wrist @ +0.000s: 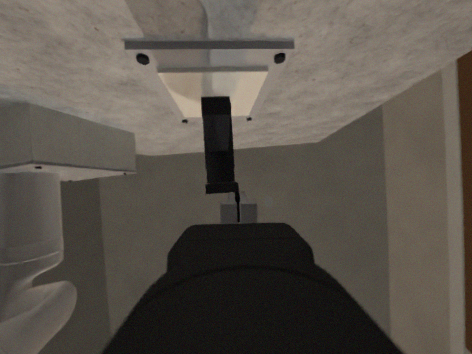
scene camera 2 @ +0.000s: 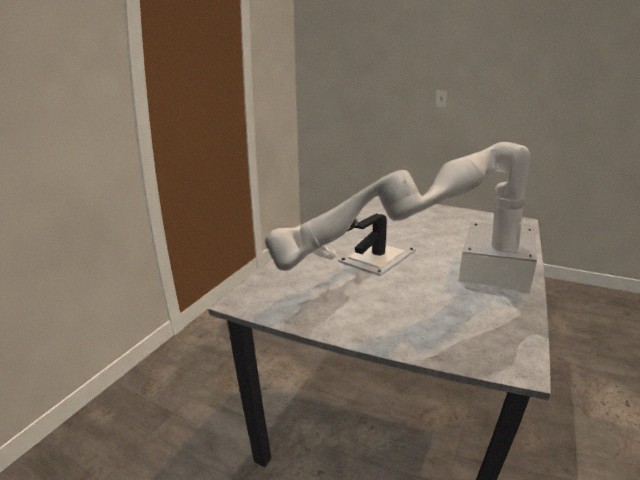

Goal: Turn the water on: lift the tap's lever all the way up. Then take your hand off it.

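Seen in the pictures: gripper, between the fingertips: (wrist: 237, 201) (scene camera 2: 355, 221); arm's base, origin of its link: (wrist: 30, 175) (scene camera 2: 505, 245).
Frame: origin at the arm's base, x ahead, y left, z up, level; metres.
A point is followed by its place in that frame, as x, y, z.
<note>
The black tap (scene camera 2: 379, 239) @[0.419, 0.043, -0.038] (wrist: 218, 132) @[0.448, 0.105, -0.027] stands upright on its pale base plate (scene camera 2: 361, 264) @[0.452, 0.119, -0.104] (wrist: 170, 85). Its lever (scene camera 2: 369, 221) @[0.437, 0.094, 0.042] (wrist: 220, 188) @[0.455, 0.142, 0.036] lies on top, above the spout, and slopes slightly down towards its free end in the scene view. My gripper (scene camera 2: 353, 224) @[0.469, 0.132, 0.052] (wrist: 237, 201) @[0.469, 0.132, 0.052] is shut and empty. Its fingertips are at the free end of the lever, close against one corner of it in the wrist view. I cannot tell whether they touch. The arm hides most of the gripper in the scene view.
The arm's base box (scene camera 2: 496, 269) @[0.014, 0.075, -0.053] (wrist: 80, 137) @[0.133, -0.002, -0.070] stands on the grey table (scene camera 2: 413, 315) @[0.210, 0.331, -0.112] (wrist: 350, 50) @[0.605, 0.090, -0.112], to the right of the tap in the scene view. The arm (scene camera 2: 356, 204) @[0.352, 0.410, 0.208] reaches across behind the tap. A brown door (scene camera 2: 199, 129) is beyond the table's left end.
</note>
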